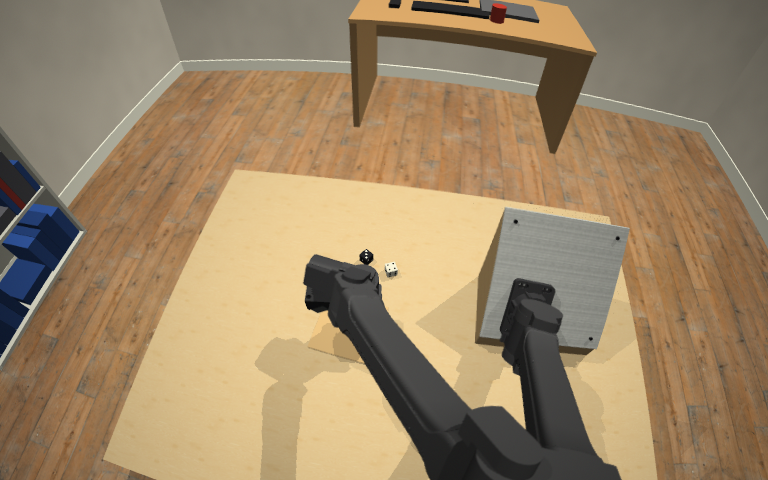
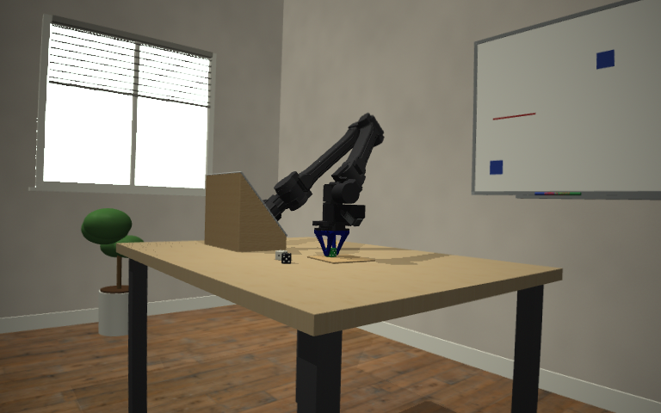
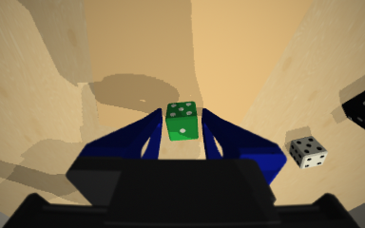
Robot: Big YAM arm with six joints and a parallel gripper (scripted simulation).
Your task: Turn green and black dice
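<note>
Now: the green die right at my hand. From my hand the other things lie so: black die: 40 mm ahead, 170 mm to the right; then tan mat: 40 mm ahead, 10 mm to the left, 10 mm below; then white die: 30 mm behind, 150 mm to the right.
</note>
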